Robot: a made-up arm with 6 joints. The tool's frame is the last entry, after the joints. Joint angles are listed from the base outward. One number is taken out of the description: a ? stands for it. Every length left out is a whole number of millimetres.
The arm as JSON. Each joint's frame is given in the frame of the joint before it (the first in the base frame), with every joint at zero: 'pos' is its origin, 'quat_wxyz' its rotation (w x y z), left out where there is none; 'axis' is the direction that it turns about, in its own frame. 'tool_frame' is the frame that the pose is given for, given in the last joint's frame.
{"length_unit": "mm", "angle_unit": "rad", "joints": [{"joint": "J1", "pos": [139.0, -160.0, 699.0], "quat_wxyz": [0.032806, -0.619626, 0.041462, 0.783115], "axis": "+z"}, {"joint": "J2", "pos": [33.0, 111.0, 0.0], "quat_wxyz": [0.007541, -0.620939, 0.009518, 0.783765], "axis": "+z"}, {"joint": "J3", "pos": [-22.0, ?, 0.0], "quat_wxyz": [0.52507, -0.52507, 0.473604, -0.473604], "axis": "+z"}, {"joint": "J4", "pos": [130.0, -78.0, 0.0], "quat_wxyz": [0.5, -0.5, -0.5, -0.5], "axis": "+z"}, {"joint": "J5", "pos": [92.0, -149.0, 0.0], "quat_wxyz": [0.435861, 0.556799, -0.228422, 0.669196], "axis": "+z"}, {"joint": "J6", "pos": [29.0, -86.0, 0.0], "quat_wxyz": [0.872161, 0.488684, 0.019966, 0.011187], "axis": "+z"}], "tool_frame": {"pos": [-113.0, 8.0, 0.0], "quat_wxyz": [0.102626, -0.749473, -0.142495, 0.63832]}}
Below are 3 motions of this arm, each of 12 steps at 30 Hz.
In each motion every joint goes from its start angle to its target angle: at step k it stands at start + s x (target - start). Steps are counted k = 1, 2, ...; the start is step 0. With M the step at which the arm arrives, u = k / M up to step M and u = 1 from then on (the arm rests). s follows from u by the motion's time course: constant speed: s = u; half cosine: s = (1 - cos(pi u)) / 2; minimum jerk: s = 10 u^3 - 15 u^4 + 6 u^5.
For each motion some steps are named. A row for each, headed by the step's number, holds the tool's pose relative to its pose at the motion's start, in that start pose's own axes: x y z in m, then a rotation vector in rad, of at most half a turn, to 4 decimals.
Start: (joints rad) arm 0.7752 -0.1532 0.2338 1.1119 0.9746 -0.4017
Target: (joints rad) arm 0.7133 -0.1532 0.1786 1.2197 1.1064 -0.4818
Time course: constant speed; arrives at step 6
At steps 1, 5, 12:
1: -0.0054 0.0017 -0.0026 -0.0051 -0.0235 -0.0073
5: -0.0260 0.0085 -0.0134 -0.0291 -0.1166 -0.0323
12: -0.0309 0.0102 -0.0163 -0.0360 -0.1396 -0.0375

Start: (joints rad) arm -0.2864 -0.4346 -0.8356 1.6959 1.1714 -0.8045
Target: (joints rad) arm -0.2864 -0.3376 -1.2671 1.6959 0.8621 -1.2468
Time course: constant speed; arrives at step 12
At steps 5, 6, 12:
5: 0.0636 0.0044 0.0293 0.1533 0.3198 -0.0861
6: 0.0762 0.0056 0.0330 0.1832 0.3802 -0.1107
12: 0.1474 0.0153 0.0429 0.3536 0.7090 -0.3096

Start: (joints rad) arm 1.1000 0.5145 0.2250 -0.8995 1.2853 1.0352
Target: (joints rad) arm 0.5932 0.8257 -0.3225 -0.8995 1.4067 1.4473
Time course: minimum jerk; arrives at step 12
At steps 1, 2, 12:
1: -0.0005 0.0002 0.0000 -0.0007 0.0002 -0.0005
2: -0.0037 0.0016 0.0000 -0.0046 0.0016 -0.0036
12: -0.0910 0.0267 0.0051 -0.2245 0.1809 -0.0284

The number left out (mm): -83.0
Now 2 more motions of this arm.
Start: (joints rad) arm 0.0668 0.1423 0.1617 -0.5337 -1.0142 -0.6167
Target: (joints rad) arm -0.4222 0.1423 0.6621 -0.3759 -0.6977 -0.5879
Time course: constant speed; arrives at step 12
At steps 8, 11, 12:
8: 0.0548 0.0538 -0.0571 -0.0631 -0.4844 -0.5170
11: 0.0936 0.0669 -0.0751 -0.1349 -0.6476 -0.7209
12: 0.1083 0.0695 -0.0804 -0.1648 -0.6986 -0.7900

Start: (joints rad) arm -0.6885 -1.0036 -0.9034 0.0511 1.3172 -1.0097
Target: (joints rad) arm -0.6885 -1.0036 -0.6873 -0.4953 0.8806 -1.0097
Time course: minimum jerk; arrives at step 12
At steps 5, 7, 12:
5: 0.0366 -0.0258 -0.0051 0.1375 0.2157 0.0551
7: 0.0733 -0.0429 -0.0144 0.2345 0.4282 0.0975
12: 0.1176 -0.0553 -0.0316 0.3146 0.6886 0.1364

